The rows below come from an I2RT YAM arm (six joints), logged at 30 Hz.
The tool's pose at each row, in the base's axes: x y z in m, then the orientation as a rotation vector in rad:
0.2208 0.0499 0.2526 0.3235 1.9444 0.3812
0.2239 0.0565 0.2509 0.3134 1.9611 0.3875
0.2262 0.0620 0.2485 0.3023 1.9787 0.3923
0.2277 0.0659 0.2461 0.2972 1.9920 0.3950
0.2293 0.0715 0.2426 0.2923 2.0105 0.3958
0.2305 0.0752 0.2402 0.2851 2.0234 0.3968
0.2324 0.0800 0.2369 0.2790 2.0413 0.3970
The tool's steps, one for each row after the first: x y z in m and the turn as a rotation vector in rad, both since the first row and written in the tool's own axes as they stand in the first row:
0.0028 0.0055 0.0043 -0.0052 0.0180 -0.0043
0.0061 0.0096 0.0079 -0.0096 0.0366 -0.0100
0.0091 0.0123 0.0106 -0.0108 0.0503 -0.0124
0.0136 0.0160 0.0140 -0.0095 0.0687 -0.0156
0.0166 0.0185 0.0165 -0.0106 0.0817 -0.0202
0.0205 0.0216 0.0200 -0.0095 0.0994 -0.0244

